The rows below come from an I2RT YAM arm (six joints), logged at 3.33 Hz.
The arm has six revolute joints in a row. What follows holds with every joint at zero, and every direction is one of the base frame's.
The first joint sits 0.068 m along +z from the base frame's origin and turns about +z.
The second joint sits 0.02 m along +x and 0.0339 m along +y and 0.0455 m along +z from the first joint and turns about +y.
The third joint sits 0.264 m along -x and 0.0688 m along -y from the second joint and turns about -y.
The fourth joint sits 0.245 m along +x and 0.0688 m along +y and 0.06 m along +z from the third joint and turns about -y.
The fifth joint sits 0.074 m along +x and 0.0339 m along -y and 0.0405 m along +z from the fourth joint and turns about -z.
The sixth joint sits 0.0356 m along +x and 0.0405 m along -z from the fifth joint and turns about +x.
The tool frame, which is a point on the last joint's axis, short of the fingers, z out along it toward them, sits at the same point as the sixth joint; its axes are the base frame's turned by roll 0, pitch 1.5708 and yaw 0 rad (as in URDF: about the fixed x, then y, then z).
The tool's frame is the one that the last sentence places.
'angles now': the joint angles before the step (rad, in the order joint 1, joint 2, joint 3, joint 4, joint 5, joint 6). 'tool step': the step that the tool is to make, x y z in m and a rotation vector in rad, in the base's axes. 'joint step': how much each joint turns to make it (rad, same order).
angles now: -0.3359, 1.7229, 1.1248, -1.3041, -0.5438, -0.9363
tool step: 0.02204, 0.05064, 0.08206, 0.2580, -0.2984, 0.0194
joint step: 0.1690, -0.1308, 0.1808, -0.0076, -0.3452, 0.1148
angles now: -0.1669, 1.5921, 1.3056, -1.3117, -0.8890, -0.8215
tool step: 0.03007, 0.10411, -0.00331, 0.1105, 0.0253, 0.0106
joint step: 0.3498, 0.0050, -0.0450, 0.4913, -0.0458, 0.5832
